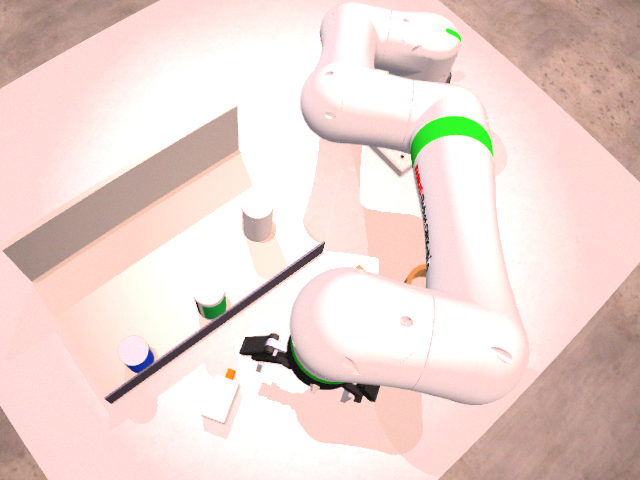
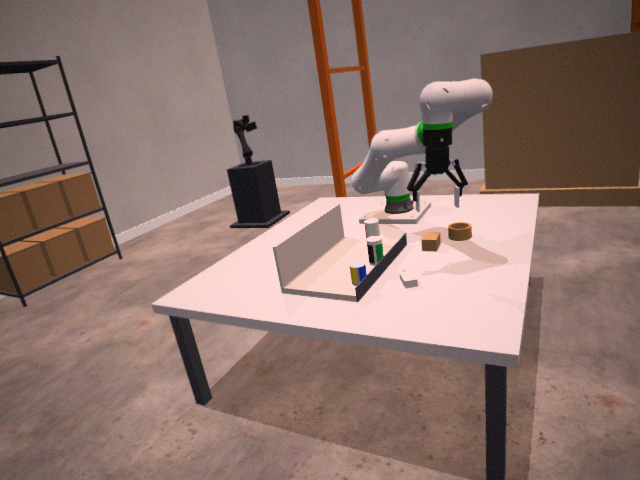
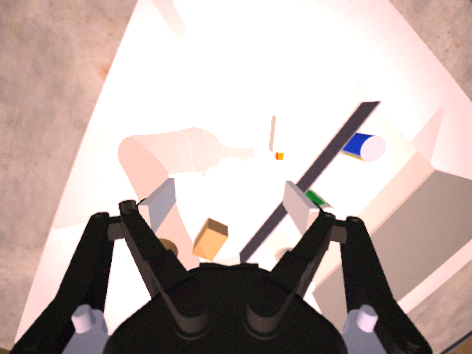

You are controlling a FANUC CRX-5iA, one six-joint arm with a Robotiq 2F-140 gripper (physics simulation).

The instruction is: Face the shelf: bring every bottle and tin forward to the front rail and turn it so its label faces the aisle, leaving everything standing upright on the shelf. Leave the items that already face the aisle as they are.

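Frame: origin at the arm's base, x left, y back, z up, level; millimetres.
Seen in the pictures: gripper, fingertip midpoint: (image 2: 437,208) (image 3: 230,191); arm's base, origin of the base link: (image 2: 398,209).
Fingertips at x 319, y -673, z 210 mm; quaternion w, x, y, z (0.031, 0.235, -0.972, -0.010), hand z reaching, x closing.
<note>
Pixels of each thing's top centre, then the offset from my fingertips to it. "pt": a spot on its surface instead.
- dark front rail, middle of its top: (image 1: 219,316) (image 3: 302,195) (image 2: 383,256) dx -208, dy -1, dz -182 mm
- yellow tin, middle of its top: (image 1: 133,350) (image 3: 373,149) (image 2: 357,264) dx -253, dy -162, dz -142 mm
- white-capped bottle, middle of its top: (image 1: 208,289) (image 3: 326,219) (image 2: 374,238) dx -241, dy +8, dz -113 mm
- plain white bottle, middle of its top: (image 1: 257,204) (image 2: 371,220) dx -305, dy +185, dz -103 mm
- small white box, middle of its top: (image 1: 222,393) (image 3: 283,139) (image 2: 407,274) dx -100, dy -91, dz -208 mm
- orange piece, surface spot: (image 1: 230,373) (image 3: 280,156) pt dx -119, dy -53, dz -214 mm
- tan block, middle of its top: (image 3: 209,245) (image 2: 430,235) dx -75, dy +229, dz -186 mm
- brown ring, middle of its top: (image 1: 429,286) (image 2: 459,225) dx +25, dy +347, dz -186 mm
The shelf (image 1: 129,196) (image 2: 310,248) (image 3: 425,225) has a dark front rail (image 1: 217,323) (image 2: 382,266) (image 3: 333,150). A blue and yellow tin (image 1: 135,351) (image 2: 357,273) (image 3: 362,146) stands close behind the rail, blue side towards it. A white-capped bottle (image 1: 212,307) (image 2: 378,250) (image 3: 315,197) stands upright near the rail, green side towards it. A plain white bottle (image 1: 257,224) (image 2: 371,227) stands farther back, with a gap to the rail; no coloured label shows on it. My gripper (image 1: 303,381) (image 2: 437,200) (image 3: 230,191) is open and empty, high above the table on the aisle side.
In front of the rail are a small white box (image 1: 222,403) (image 2: 408,279) with an orange piece (image 1: 230,373) (image 3: 279,156), a tan block (image 2: 430,241) (image 3: 211,240) and a brown ring (image 1: 413,272) (image 2: 460,232). The shelf's tall back wall rises behind the items.
</note>
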